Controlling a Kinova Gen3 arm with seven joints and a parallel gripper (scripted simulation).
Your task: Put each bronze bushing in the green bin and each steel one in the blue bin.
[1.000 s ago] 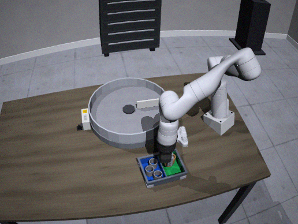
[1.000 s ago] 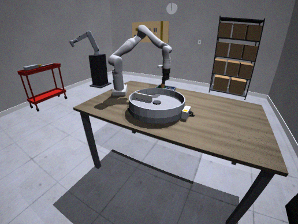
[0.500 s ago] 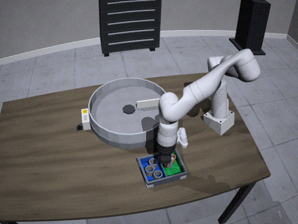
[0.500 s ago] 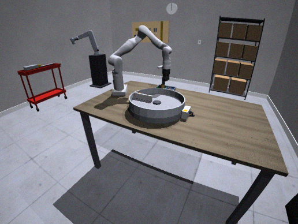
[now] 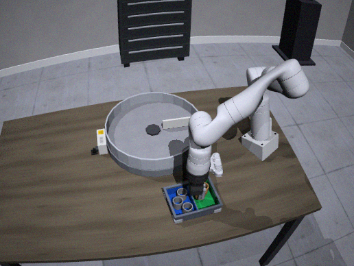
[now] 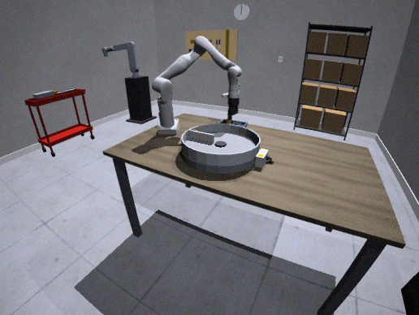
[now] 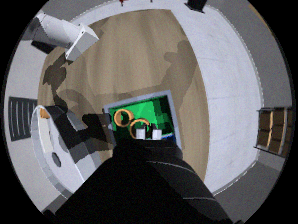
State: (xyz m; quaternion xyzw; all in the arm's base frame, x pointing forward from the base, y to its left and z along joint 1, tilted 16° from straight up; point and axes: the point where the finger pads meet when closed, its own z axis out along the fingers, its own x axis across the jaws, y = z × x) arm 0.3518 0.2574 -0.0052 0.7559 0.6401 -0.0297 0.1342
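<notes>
The two-part bin is 3 cm ahead of my hand, 1 cm to the right of it and 5 cm below it. Round my hand: grey turntable (11 cm ahead, 38 cm to the right, 2 cm below).
</notes>
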